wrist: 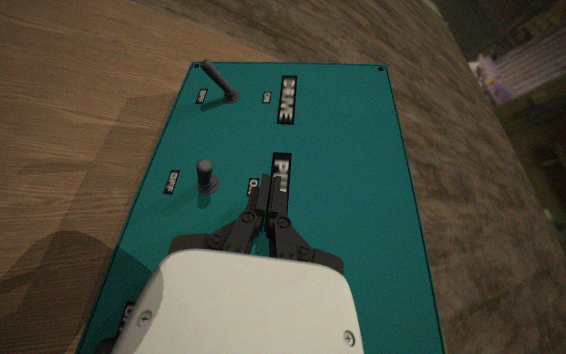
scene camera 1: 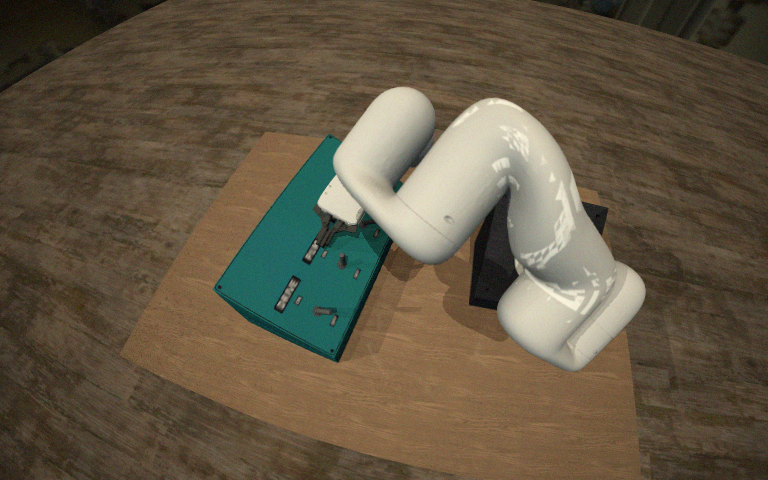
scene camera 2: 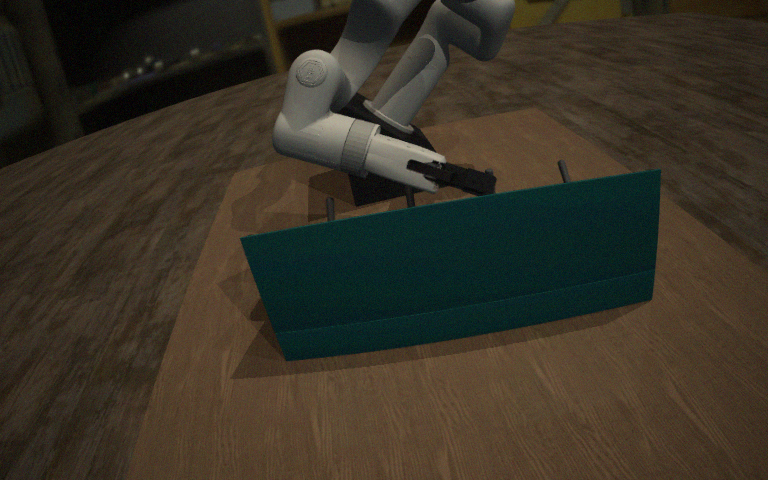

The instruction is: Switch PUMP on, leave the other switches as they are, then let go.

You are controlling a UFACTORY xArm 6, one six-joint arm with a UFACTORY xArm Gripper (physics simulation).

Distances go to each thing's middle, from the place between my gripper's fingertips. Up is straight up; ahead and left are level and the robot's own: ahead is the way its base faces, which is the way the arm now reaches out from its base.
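The teal switch box (scene camera 1: 279, 277) is 6 cm below my hand, and from the hand it's also 6 cm to the right and 1 cm ahead.
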